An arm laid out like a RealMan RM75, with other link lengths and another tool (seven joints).
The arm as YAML. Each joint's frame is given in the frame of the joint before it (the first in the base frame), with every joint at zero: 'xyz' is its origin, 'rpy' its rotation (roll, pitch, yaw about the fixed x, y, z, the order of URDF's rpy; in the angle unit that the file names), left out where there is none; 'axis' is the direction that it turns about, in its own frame. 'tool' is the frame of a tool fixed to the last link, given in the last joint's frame.
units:
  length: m
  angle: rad
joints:
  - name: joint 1
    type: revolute
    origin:
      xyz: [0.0, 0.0, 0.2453]
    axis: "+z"
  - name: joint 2
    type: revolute
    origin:
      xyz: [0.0, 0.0, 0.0]
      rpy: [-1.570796, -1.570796, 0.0]
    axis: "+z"
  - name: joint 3
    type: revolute
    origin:
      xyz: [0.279, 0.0, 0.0]
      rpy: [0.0, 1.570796, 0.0]
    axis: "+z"
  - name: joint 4
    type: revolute
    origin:
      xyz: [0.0, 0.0, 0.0]
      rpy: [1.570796, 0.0, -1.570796]
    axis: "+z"
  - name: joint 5
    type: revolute
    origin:
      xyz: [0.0, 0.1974, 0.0]
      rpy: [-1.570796, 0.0, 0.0]
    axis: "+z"
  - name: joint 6
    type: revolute
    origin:
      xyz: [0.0, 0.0, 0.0]
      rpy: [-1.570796, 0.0, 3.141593]
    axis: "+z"
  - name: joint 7
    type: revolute
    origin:
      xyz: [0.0, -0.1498, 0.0]
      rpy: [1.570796, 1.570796, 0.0]
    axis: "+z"
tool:
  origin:
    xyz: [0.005, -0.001, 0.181]
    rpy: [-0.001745, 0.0, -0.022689]
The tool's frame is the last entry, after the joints.
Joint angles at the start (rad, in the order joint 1, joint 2, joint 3, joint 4, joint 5, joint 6, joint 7):
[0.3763, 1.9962, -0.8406, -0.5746, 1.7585, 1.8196, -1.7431]
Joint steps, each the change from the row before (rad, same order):
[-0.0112, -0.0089, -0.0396, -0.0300, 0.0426, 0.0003, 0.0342]
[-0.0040, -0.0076, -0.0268, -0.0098, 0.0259, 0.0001, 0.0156]
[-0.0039, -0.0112, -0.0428, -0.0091, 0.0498, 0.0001, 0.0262]
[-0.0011, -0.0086, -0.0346, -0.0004, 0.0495, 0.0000, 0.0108]
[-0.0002, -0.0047, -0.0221, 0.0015, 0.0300, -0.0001, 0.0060]
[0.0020, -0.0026, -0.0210, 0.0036, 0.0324, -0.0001, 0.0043]
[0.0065, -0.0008, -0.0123, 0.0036, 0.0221, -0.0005, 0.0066]
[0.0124, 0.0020, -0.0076, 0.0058, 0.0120, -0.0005, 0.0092]
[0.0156, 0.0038, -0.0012, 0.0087, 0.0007, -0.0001, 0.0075]
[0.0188, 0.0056, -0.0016, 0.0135, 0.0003, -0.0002, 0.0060]
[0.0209, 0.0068, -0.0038, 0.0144, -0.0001, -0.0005, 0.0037]
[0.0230, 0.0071, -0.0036, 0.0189, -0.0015, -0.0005, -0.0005]
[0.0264, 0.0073, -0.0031, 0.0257, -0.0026, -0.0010, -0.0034]
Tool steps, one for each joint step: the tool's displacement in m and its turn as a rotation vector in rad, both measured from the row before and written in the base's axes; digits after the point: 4 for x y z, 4 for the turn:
[-0.0040, -0.0028, 0.0056, -0.0116, 0.0079, 0.0082]
[-0.0024, -0.0019, 0.0024, -0.0098, 0.0045, 0.0059]
[-0.0053, -0.0022, 0.0052, -0.0157, 0.0184, 0.0065]
[-0.0053, -0.0006, 0.0061, -0.0030, 0.0219, 0.0069]
[-0.0032, -0.0006, 0.0031, -0.0037, 0.0140, 0.0036]
[-0.0043, 0.0000, 0.0035, -0.0018, 0.0184, 0.0043]
[-0.0046, 0.0009, 0.0026, -0.0033, 0.0157, 0.0041]
[-0.0056, 0.0012, 0.0003, -0.0100, 0.0136, 0.0056]
[-0.0053, 0.0013, -0.0017, -0.0125, 0.0090, 0.0057]
[-0.0061, 0.0014, -0.0027, -0.0151, 0.0111, 0.0058]
[-0.0071, 0.0009, -0.0038, -0.0163, 0.0102, 0.0088]
[-0.0071, 0.0009, -0.0046, -0.0162, 0.0091, 0.0092]
[-0.0072, 0.0013, -0.0055, -0.0178, 0.0091, 0.0079]

